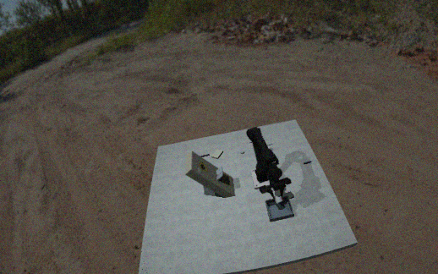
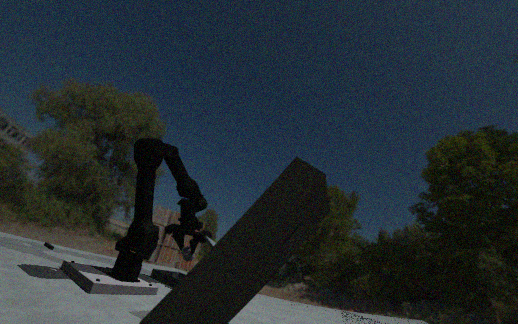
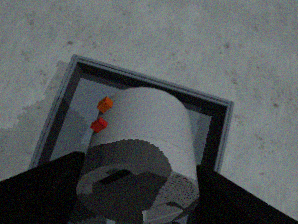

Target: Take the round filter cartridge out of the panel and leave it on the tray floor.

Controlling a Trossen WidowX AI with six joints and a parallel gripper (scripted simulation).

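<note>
Now: gripper tip right at the round grey filter cartridge. The rest, counted from my gripper tip: small dark object 360 mm behind, 300 mm to the right, 120 mm below; then grey tray 110 mm below, 10 mm behind; then service panel 340 mm to the right, 340 mm ahead, 30 mm above.
</note>
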